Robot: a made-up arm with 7 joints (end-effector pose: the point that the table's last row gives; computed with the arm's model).
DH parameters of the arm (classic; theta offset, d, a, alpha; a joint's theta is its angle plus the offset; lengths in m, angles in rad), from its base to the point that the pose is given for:
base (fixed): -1.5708 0.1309 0 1.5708
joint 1: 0 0.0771 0.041 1.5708
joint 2: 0 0.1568 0.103 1.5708
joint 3: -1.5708 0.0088 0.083 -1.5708
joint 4: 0 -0.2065 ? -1.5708
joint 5: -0.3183 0 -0.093 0
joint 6: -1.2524 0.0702 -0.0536 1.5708
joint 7: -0.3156 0 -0.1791 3.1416
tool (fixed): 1.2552 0.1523 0 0
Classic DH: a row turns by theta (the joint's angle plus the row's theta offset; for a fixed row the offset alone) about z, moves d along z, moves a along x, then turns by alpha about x.
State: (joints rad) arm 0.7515 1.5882 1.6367 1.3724 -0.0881 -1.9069 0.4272
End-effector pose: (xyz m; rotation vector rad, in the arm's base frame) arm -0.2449 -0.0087 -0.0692 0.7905 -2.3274 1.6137
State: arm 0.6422 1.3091 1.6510 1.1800 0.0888 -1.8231 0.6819
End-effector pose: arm -0.3800 -0.0188 -0.0150 1.6943 -2.0358 0.9701
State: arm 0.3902 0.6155 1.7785 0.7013 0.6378 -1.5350 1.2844
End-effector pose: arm -0.4003 -0.3526 0.2006 2.6516 -0.1244 -0.7233
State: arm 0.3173 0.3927 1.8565 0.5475 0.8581 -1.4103 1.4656
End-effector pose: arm -0.2812 -0.4586 0.2093 2.3852 0.5886 -1.1470
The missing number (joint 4, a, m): 0.1076
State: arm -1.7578 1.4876 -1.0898 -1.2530 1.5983 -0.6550 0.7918
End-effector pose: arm 0.0525 0.4478 0.1740 -0.4453 2.0238 0.8607
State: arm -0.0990 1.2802 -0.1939 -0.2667 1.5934 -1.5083 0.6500
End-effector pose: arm 0.2249 -0.0131 0.1915 -0.1474 0.4930 -1.8922
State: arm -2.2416 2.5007 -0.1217 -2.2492 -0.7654 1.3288 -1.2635
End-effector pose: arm -0.1157 0.3259 -0.2238 -1.8197 -0.0232 0.3499
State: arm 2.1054 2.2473 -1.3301 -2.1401 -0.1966 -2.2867 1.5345
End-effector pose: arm -0.0951 -0.2170 0.1955 -2.2649 0.7464 -0.6670
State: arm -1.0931 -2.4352 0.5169 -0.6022 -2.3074 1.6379 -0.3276
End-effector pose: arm -0.0946 -0.3663 0.4354 0.2735 0.3442 2.8210
